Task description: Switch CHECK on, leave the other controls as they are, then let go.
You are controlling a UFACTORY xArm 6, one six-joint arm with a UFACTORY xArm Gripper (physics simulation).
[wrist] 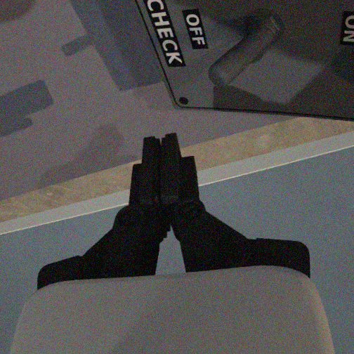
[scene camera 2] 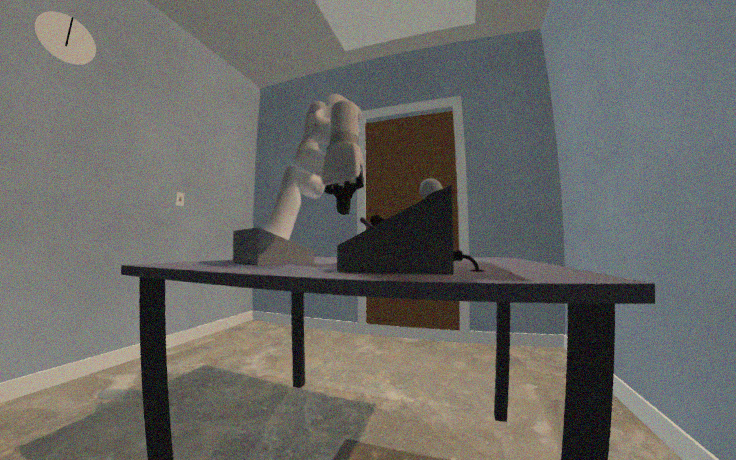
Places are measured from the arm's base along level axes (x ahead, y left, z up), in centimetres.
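Pixels of known places: gripper, fingertip midpoint: (scene camera 2: 343, 213); arm's base at its link origin: (scene camera 2: 274, 241).
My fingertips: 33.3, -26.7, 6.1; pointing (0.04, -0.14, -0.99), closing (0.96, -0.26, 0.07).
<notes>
Ahead of a thing's pixels: the offset from my fingertips to its top centre, as dx, dy, dz. "spot": to the spot under its first point. Level surfaces: height alone.
The CHECK control is a grey toggle lever (wrist: 245, 52) (scene camera 2: 366, 222) near the corner of a dark sloped console (wrist: 200, 95) (scene camera 2: 407, 244). In the wrist view its tip leans left, toward the OFF label (wrist: 195, 29) and away from the ON label (wrist: 349, 28). The CHECK label (wrist: 165, 32) is at the panel's left edge. My black gripper (wrist: 165, 154) (scene camera 2: 343, 212) is shut with nothing between its fingers. It is apart from the lever, on the lever tip's lower-left side in the wrist view, and above the console's low end in the scene view.
A dark knob {+7.2, +26.1, +2.7} (scene camera 2: 376, 219) sits near the lever, and a pale round part {spot: +20.6, -3.9, +4.7} (scene camera 2: 430, 187) rises behind the console's high end. A black cable {spot: +29.7, -0.6, -11.2} (scene camera 2: 471, 259) leaves the console's back. The arm's grey base block (scene camera 2: 265, 248) stands on the table {dz -13.8} (scene camera 2: 586, 275).
</notes>
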